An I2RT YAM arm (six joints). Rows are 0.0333 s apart.
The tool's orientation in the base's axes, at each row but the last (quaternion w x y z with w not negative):
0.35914 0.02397 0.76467 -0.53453
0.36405 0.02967 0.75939 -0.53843
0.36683 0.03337 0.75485 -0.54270
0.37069 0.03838 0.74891 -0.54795
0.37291 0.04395 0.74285 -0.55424
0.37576 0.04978 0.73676 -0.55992
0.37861 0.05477 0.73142 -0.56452
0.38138 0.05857 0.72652 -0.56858
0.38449 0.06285 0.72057 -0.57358
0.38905 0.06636 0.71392 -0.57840
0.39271 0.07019 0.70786 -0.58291
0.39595 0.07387 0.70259 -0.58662
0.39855 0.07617 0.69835 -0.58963
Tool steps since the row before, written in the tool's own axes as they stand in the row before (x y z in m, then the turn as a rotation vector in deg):
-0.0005 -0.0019 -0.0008 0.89 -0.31 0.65
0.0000 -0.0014 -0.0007 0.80 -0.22 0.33
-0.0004 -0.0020 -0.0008 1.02 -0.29 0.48
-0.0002 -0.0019 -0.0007 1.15 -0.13 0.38
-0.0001 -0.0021 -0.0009 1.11 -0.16 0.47
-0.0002 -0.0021 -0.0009 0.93 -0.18 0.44
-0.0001 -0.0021 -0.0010 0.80 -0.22 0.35
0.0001 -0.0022 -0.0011 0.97 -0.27 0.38
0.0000 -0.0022 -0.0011 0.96 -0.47 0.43
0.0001 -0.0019 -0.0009 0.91 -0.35 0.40
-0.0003 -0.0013 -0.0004 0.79 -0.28 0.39
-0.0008 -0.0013 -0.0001 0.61 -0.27 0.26
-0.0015 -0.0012 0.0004 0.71 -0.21 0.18
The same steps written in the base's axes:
-0.0008 0.0000 0.0019 -0.45 -0.98 -0.37
-0.0010 0.0000 0.0012 -0.51 -0.65 -0.34
-0.0010 0.0000 0.0019 -0.62 -0.88 -0.44
-0.0011 -0.0001 0.0017 -0.70 -0.78 -0.63
-0.0014 0.0000 0.0018 -0.64 -0.85 -0.59
-0.0013 0.0001 0.0019 -0.53 -0.77 -0.46
-0.0015 0.0002 0.0018 -0.51 -0.66 -0.35
-0.0017 0.0002 0.0017 -0.64 -0.76 -0.41
-0.0017 0.0002 0.0018 -0.71 -0.87 -0.26
-0.0015 0.0001 0.0014 -0.63 -0.79 -0.32
-0.0007 0.0001 0.0012 -0.51 -0.71 -0.29
-0.0002 0.0000 0.0015 -0.44 -0.53 -0.19
0.0005 -0.0002 0.0019 -0.51 -0.48 -0.30

